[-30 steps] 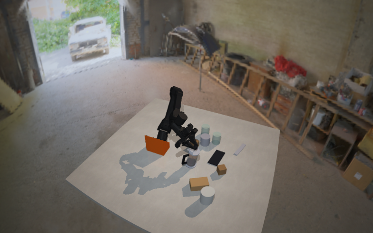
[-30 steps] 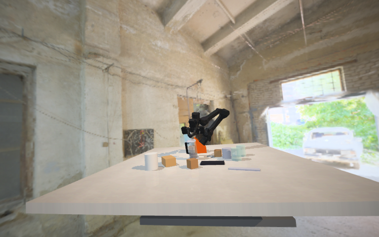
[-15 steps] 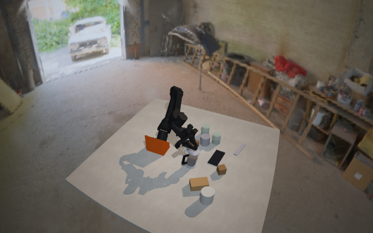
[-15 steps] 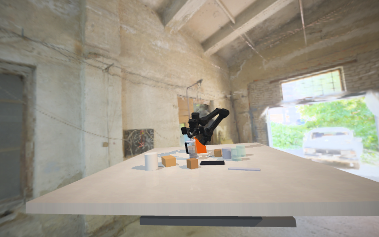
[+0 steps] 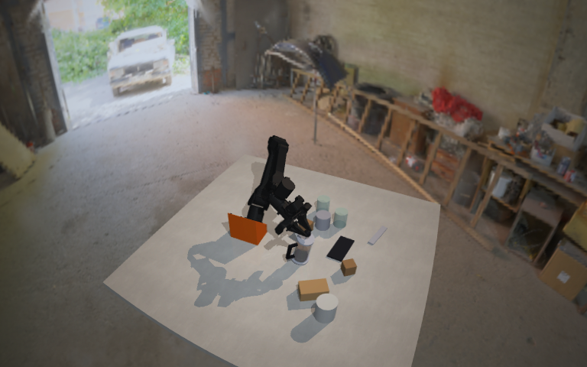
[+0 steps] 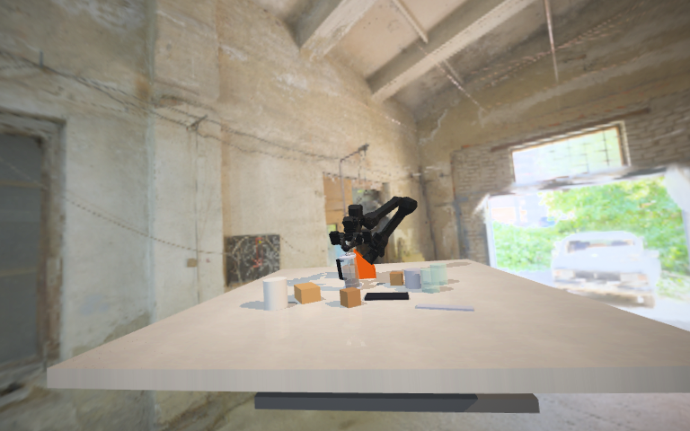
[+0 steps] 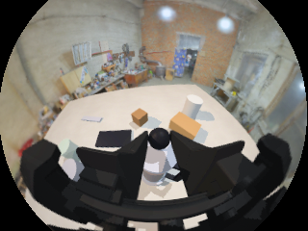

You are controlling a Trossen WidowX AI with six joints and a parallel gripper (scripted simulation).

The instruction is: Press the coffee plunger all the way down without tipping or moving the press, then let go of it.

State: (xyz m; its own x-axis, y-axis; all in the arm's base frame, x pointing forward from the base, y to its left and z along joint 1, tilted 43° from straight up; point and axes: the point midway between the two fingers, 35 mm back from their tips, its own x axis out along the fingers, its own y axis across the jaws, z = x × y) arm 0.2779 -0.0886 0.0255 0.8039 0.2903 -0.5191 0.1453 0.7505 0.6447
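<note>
My gripper tip is 90 mm above the glass coffee press, 30 mm past it and 10 mm to the left of it. Round my gripper tip: white cylinder (220 mm to the right, 190 mm ahead, 130 mm below); then black slab (170 mm below, 150 mm to the left, 100 mm ahead).
</note>
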